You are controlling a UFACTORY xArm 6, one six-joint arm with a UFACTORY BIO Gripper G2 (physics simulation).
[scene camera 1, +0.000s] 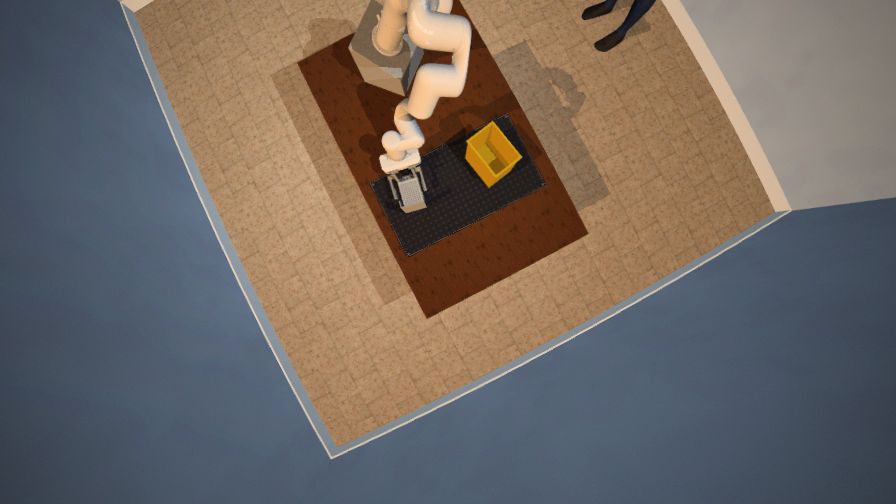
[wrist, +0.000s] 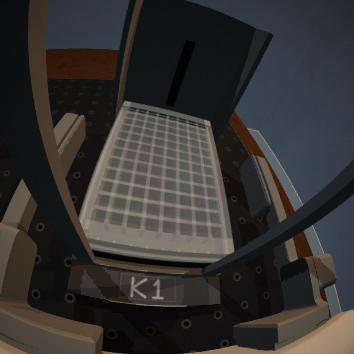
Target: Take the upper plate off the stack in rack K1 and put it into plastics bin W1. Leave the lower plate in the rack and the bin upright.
gripper: scene camera 1; wrist
yellow plastics bin W1: scene camera 1 489,152; not seen in the wrist view (out of frame)
same spot on gripper: (wrist: 301,278) = (scene camera 1: 392,175)
